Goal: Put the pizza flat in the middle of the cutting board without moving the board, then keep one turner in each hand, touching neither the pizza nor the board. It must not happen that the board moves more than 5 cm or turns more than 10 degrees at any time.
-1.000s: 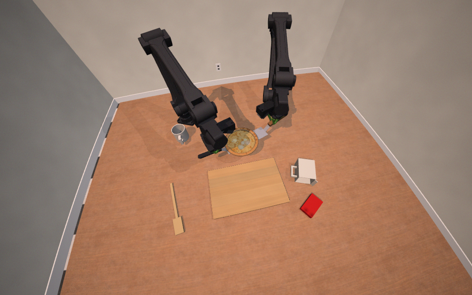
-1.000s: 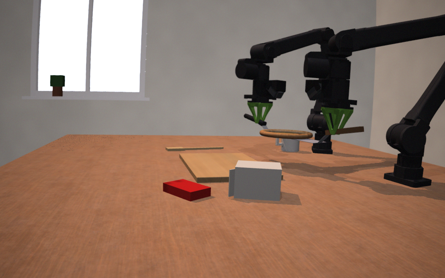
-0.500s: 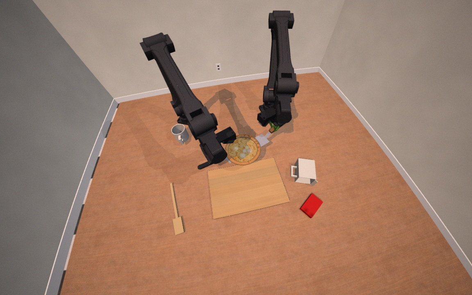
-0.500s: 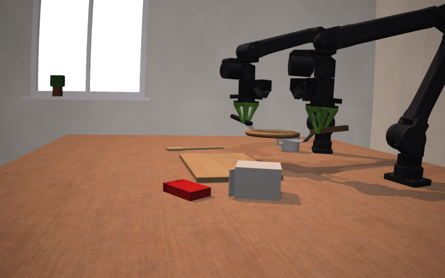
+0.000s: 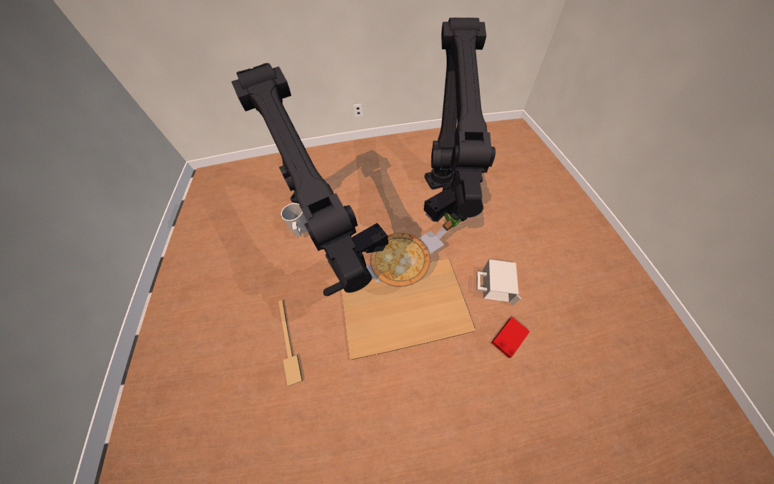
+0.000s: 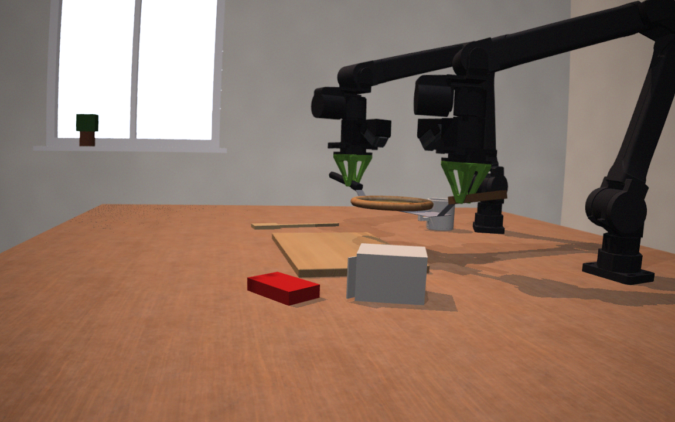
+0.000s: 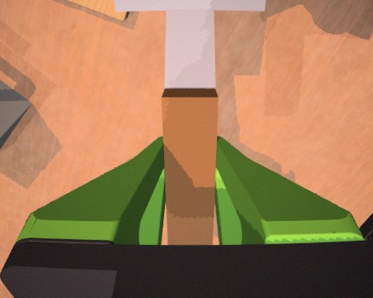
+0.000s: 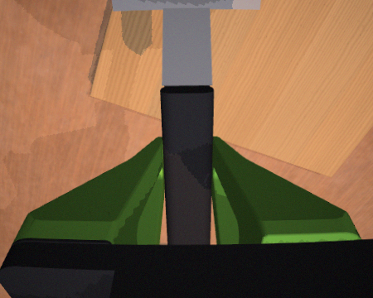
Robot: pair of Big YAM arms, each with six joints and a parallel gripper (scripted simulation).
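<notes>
The pizza is 60 mm behind my right hand, 130 mm to the left of it and 30 mm below it. Also, from my right hand: black-handled turner 10 mm behind, 10 mm to the left, 10 mm below; wooden spatula 130 mm ahead, 220 mm to the right, 140 mm below; cutting board 50 mm ahead, 130 mm to the left, 130 mm below.
The white boxy mug lies 170 mm ahead of my left hand, 110 mm to the left of it and 100 mm below it. Also, from my left hand: brown-handled turner: 30 mm to the right, 20 mm below, 20 mm ahead; then pizza: 170 mm to the right, 80 mm ahead, 30 mm below; then cutting board: 190 mm ahead, 180 mm to the right, 130 mm below.
</notes>
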